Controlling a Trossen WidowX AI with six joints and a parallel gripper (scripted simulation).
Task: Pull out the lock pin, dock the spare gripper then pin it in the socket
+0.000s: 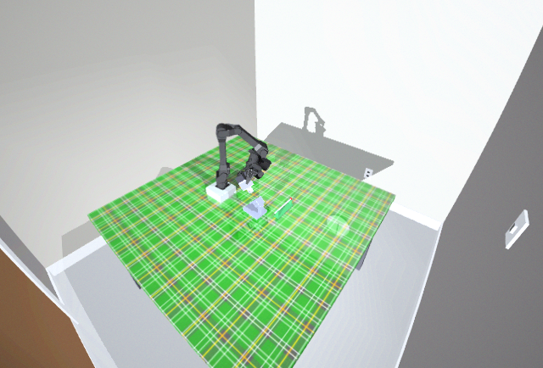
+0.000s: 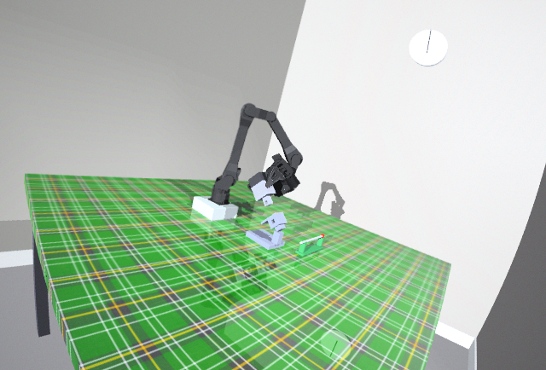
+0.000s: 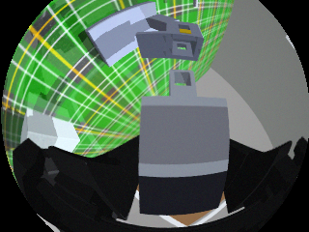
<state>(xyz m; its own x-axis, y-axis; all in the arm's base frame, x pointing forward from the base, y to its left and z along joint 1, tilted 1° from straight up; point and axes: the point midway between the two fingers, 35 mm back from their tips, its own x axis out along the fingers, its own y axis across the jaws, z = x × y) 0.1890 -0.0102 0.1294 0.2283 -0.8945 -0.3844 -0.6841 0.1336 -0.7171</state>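
The green u-shaped cradle lies 20 cm ahead of my gripper tip, 9 cm to the left of it and 14 cm below it. Also, from my gripper tip: light grey mount 8 cm ahead, 11 cm below; spare gripper 2 cm to the left.
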